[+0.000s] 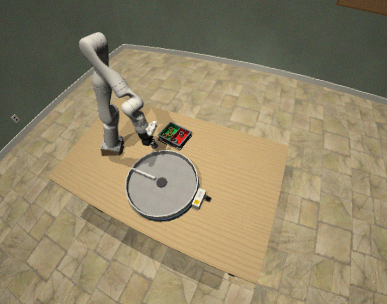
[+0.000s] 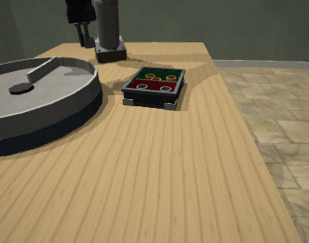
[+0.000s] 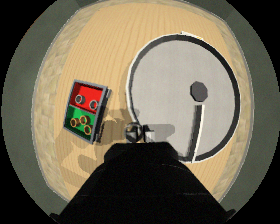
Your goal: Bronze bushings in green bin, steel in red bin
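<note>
Right now my hand is 210 mm to the right of the bin, 130 mm above it and 10 mm past it. Round my hand: grey turntable 140 mm to the right, 140 mm ahead, 110 mm below.
</note>
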